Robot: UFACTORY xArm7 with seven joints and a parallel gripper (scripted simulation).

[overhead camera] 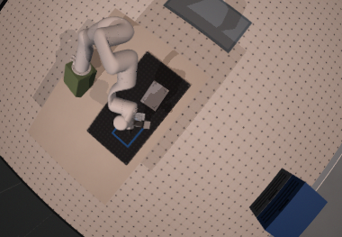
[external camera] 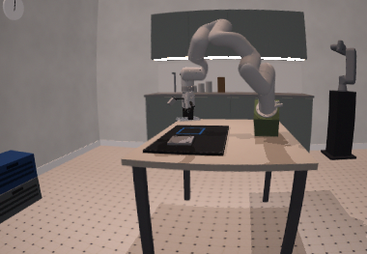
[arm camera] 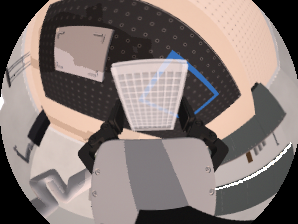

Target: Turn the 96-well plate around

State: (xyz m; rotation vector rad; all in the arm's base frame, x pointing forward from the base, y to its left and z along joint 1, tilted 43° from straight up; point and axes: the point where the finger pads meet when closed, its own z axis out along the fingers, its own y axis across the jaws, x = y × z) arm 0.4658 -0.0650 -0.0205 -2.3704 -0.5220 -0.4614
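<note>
Now: hand 19 cm to the right of the grey plate nest N1, 10 cm above it and 1 cm short of it. Round my hand: white 96-well plate 1 cm below.
</note>
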